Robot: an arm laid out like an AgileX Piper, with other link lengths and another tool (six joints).
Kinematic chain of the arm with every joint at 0, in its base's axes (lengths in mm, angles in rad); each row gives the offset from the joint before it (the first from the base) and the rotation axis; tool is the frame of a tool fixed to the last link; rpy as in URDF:
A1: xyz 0 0 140.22 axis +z
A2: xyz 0 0 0 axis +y
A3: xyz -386.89 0 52.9 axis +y
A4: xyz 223.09 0 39.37 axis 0.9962 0 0.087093
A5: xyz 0 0 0 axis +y
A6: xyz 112.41 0 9.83 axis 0.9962 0 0.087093
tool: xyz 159.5 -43 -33.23 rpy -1.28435 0.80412 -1.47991
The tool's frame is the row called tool.
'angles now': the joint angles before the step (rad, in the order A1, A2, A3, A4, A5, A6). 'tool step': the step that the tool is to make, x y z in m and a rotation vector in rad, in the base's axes. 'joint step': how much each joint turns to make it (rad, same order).
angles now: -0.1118, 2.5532, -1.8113, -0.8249, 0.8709, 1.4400
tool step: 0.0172, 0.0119, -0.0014, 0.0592, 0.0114, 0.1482
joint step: 0.0001, -0.0123, 0.0002, 0.0754, -0.0873, -0.1755
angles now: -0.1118, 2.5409, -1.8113, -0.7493, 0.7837, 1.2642
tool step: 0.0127, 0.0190, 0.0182, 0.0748, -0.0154, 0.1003
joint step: 0.0000, -0.0508, -0.0001, 0.1359, -0.0454, -0.1818
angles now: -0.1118, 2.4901, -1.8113, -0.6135, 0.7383, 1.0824
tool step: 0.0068, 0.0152, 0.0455, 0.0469, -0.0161, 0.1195
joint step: 0.0000, -0.0941, -0.0003, 0.1461, 0.0061, -0.2255
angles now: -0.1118, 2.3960, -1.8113, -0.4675, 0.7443, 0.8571
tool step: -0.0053, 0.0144, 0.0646, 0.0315, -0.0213, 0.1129
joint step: 0.0000, -0.1291, 0.0000, 0.1381, 0.0576, -0.2159
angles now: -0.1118, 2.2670, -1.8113, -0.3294, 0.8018, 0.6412
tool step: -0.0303, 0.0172, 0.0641, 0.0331, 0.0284, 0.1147
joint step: 0.0000, -0.1384, -0.0004, 0.1296, 0.1342, -0.2082
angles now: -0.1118, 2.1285, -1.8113, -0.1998, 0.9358, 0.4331
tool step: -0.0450, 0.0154, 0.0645, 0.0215, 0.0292, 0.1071
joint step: 0.0000, -0.1488, 0.0001, 0.0856, 0.1611, -0.1594
